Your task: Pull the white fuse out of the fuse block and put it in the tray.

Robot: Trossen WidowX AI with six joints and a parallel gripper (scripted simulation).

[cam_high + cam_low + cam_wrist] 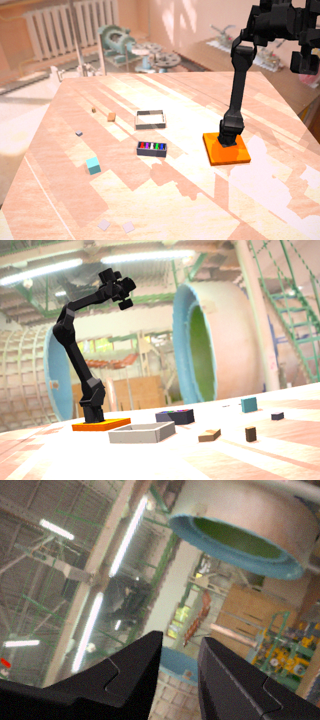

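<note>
The white fuse is 260 mm ahead of my gripper tip, 370 mm to the right of it and 580 mm below it. Also, from my gripper tip: tray: 220 mm ahead, 560 mm to the right, 600 mm below; then tan block: 390 mm ahead, 630 mm to the right, 600 mm below; then small grey cube: 550 mm ahead, 550 mm to the right, 600 mm below.
</note>
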